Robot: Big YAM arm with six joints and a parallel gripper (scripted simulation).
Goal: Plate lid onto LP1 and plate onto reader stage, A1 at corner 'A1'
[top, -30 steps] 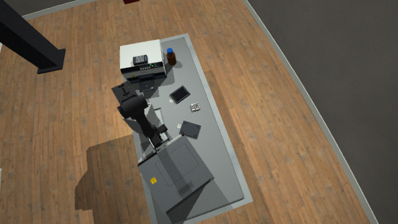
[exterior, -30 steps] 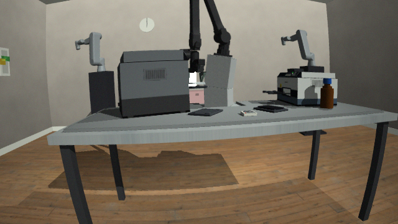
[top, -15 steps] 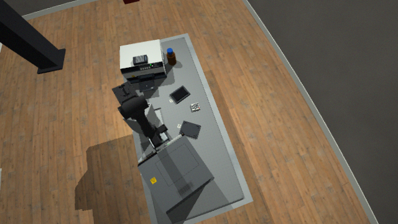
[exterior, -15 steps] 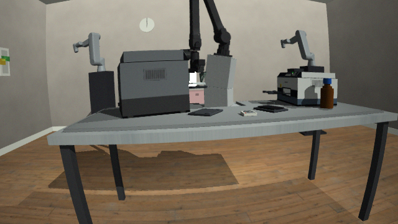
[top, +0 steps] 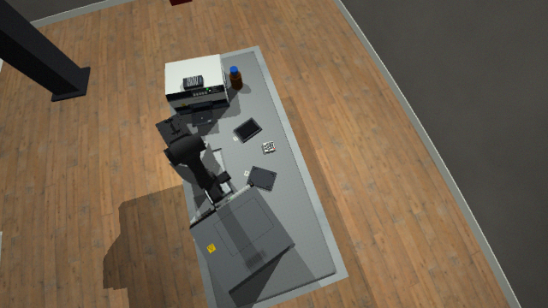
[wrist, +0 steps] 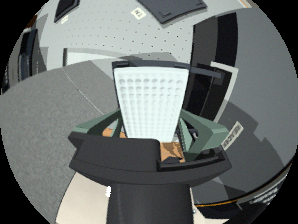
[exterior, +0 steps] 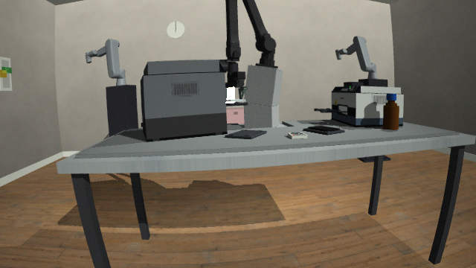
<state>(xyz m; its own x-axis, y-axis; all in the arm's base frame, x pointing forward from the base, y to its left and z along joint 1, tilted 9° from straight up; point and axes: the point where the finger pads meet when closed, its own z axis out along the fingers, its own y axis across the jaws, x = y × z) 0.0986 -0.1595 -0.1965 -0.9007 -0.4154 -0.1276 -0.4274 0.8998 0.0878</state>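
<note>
Now: the lidded plate right at my hand. Also, from my hand: brown capped bottle: 20 cm ahead, 81 cm to the left, 3 cm below.
</note>
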